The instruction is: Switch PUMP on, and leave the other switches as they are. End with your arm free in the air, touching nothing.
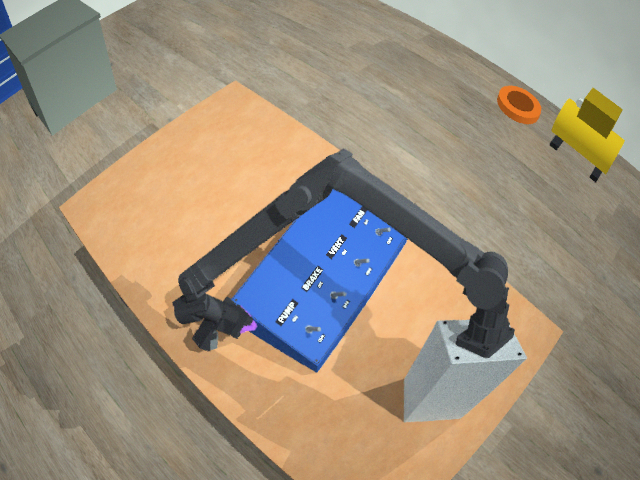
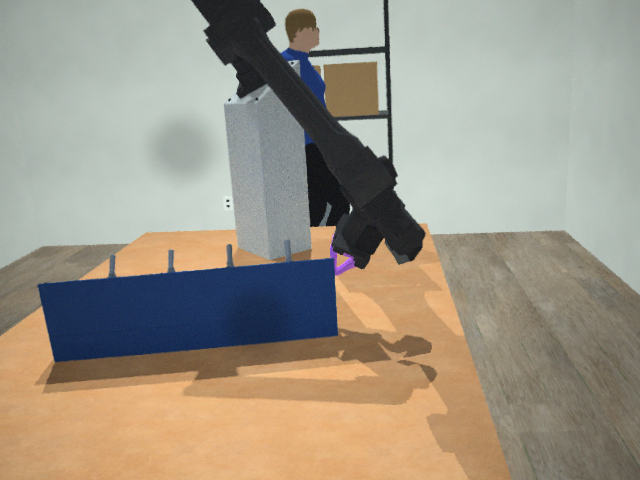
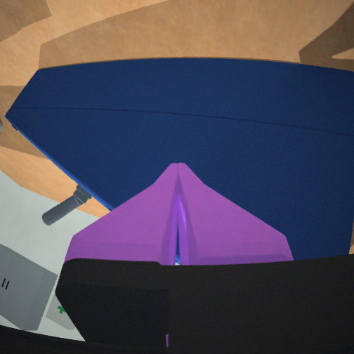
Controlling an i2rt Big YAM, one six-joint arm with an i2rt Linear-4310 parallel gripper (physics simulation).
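Pixels of known places: gripper, between the fingertips: (image 1: 255, 327); arm's base, origin of its link: (image 1: 485, 340) (image 2: 260, 81).
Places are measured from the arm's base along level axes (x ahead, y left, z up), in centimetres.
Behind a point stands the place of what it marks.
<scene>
The blue switch box (image 1: 315, 222) @[z -31.3, x 57.9, y -13.8 cm] (image 2: 155, 315) @[z -37.3, x 62.1, y -11.3 cm] (image 3: 210, 90) stands on the table. The PUMP lever (image 1: 312, 329) @[z -33.9, x 37.5, y 9.5 cm] (image 2: 287, 250) @[z -34.0, x 38.1, y 9.0 cm] (image 3: 65, 206) sits nearest the box's end and nearer its OFF label than its ON label. The BRAKE lever (image 1: 338, 295) @[z -33.8, x 39.2, y -2.3 cm] (image 2: 229, 255) @[z -34.0, x 40.0, y -2.7 cm], VENT lever (image 1: 361, 262) @[z -34.0, x 41.3, y -14.1 cm] (image 2: 171, 260) @[z -34.0, x 42.0, y -14.4 cm] and FAN lever (image 1: 382, 231) @[z -34.2, x 43.5, y -26.0 cm] (image 2: 112, 266) @[z -34.1, x 44.1, y -26.2 cm] lean the same way. My gripper (image 1: 252, 326) @[z -35.6, x 48.9, y 18.8 cm] (image 2: 336, 272) @[z -35.6, x 48.9, y 18.8 cm] (image 3: 177, 174) is shut and empty, its purple tips low beside the box's PUMP-end wall, away from the levers. Whether the tips touch the wall I cannot tell.
The arm arches over the box's far edge from the grey pedestal (image 1: 439, 377) @[z -5.0, x 2.9, y 10.4 cm] (image 2: 268, 175) @[z -22.9, x 10.4, y 1.9 cm] on the table (image 1: 170, 170) @[z -44.6, x 115.8, y -2.6 cm] (image 2: 258, 428) @[z -44.6, x 84.2, y 9.5 cm]. A person (image 2: 310, 77) stands behind the pedestal, near a shelf rack (image 2: 387, 82). A grey cabinet (image 1: 72, 72) stands on the floor.
</scene>
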